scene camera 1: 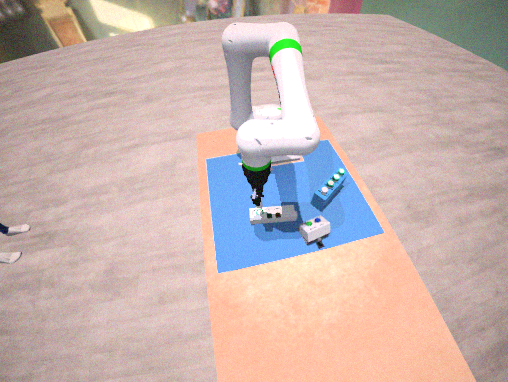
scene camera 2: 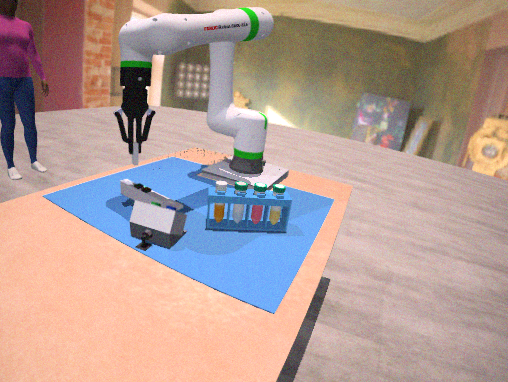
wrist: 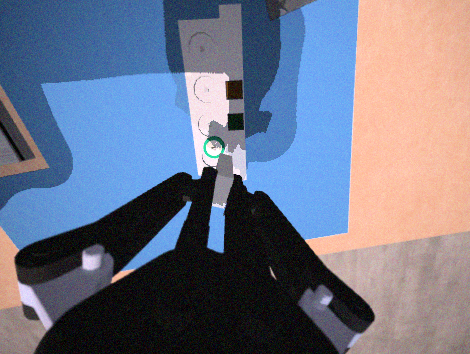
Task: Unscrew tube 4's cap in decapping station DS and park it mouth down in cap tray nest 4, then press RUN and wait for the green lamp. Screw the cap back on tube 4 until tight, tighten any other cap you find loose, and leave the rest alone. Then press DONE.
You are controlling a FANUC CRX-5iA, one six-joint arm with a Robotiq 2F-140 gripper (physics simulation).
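Pixels of known places: gripper, fingertip midpoint: [scene camera 1: 258, 206] [scene camera 2: 135, 164] [wrist: 222, 165]; arm's base, origin of the base link: [scene camera 2: 246, 167].
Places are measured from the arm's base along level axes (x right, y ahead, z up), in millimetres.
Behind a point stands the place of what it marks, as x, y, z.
Observation:
My gripper [scene camera 1: 259, 204] @[218, 453, 76] [scene camera 2: 135, 161] @[218, 453, 76] [wrist: 222, 165] @[218, 453, 76] is shut and empty, a little above one end of the white cap tray [scene camera 1: 290, 214] @[82, 506, 17] [wrist: 225, 60] @[103, 491, 17]. A green-rimmed cap [scene camera 1: 259, 212] @[212, 440, -3] [wrist: 214, 147] @[208, 440, -3] lies at the tray's end nest, beside the fingertips in the wrist view. The blue rack [scene camera 1: 322, 202] @[-80, 507, 38] [scene camera 2: 285, 215] @[-266, 403, 14] holds tubes upright. Its end tube [scene camera 1: 324, 190] @[-92, 476, 91] [scene camera 2: 221, 187] @[-103, 484, 83] has a white top and orange liquid; the others have green caps. The control box [scene camera 1: 315, 230] @[23, 627, 51] [scene camera 2: 154, 220] @[-7, 639, 27] has a green button [scene camera 1: 309, 223] @[30, 586, 43] and a blue button [scene camera 1: 317, 220] @[-11, 584, 42]. Small lettering is unreadable.
On the tray, the amber lamp [scene camera 1: 278, 215] @[139, 497, 24] [wrist: 234, 90] @[140, 492, 25] and green lamp [scene camera 1: 269, 216] @[180, 488, 24] [wrist: 235, 122] @[178, 482, 25] look dark. A black bracket [scene camera 1: 320, 244] @[6, 676, -9] [scene camera 2: 144, 243] @[-3, 675, -19] stands before the control box. The blue mat [scene camera 1: 235, 255] @[375, 597, -28] [scene camera 2: 250, 280] @[-259, 660, -28] lies on the table [scene camera 1: 325, 320] @[117, 955, -31].

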